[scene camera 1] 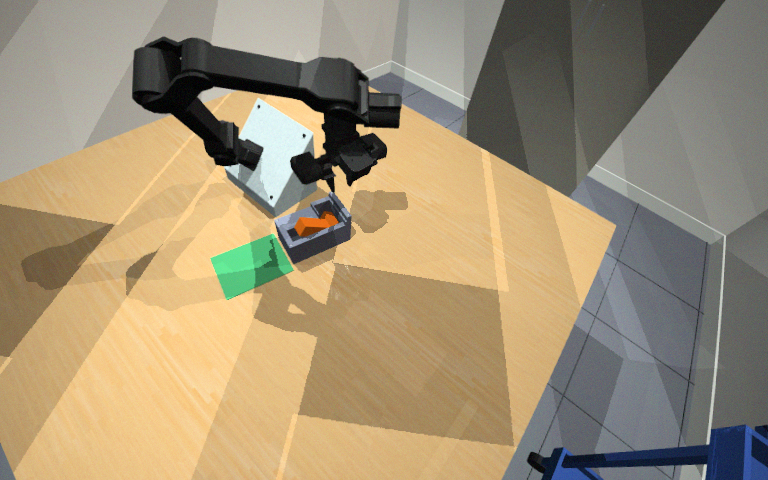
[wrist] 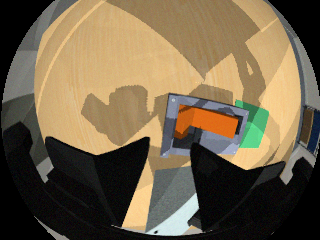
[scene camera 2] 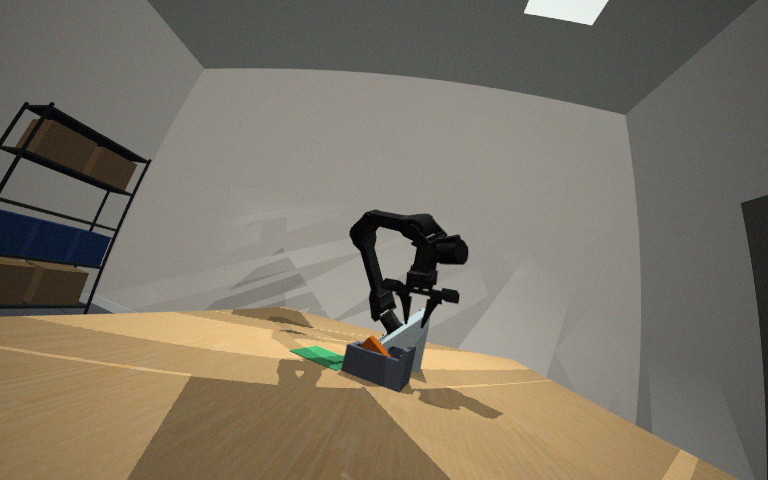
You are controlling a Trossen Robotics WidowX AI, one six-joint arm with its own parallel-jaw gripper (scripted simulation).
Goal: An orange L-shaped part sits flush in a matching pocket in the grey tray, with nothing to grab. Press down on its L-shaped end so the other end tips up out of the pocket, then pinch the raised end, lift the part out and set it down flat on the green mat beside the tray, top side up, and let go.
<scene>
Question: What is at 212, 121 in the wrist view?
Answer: An orange L-shaped part.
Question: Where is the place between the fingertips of the gripper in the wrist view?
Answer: At 170, 144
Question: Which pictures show the gripper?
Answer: Scene camera 1, the wrist view and scene camera 2: all of them.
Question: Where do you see a green mat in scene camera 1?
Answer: At 256, 263
</scene>
